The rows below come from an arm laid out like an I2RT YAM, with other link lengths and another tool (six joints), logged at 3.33 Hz.
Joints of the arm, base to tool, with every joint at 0 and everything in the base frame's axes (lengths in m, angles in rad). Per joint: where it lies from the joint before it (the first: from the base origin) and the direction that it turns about. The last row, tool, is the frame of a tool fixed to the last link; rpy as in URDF.
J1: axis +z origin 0 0 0.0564
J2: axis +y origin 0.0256 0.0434 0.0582
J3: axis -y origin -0.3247 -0.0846 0
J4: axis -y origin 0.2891 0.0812 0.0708
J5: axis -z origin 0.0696 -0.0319 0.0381
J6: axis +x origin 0.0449 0 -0.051
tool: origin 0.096 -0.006 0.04 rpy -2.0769 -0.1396 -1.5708
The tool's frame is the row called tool.
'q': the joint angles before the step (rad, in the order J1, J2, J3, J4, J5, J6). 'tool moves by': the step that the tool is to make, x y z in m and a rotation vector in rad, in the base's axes. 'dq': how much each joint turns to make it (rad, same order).
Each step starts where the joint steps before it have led.
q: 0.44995, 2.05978, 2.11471, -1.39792, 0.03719, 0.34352
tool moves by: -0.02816, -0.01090, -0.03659, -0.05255, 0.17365, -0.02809
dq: 0.00038, 0.00189, -0.09006, -0.08810, -0.02403, 0.03204
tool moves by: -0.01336, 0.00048, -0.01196, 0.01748, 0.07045, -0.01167
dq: 0.00038, -0.00646, -0.04268, -0.01947, -0.04616, 0.01297
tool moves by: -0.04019, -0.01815, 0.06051, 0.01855, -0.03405, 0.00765
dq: 0.00154, -0.14269, -0.00078, -0.10338, -0.00190, -0.00609
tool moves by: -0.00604, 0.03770, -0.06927, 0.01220, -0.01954, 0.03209
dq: 0.08390, -0.01868, -0.26512, 0.27122, 0.00076, 0.05185
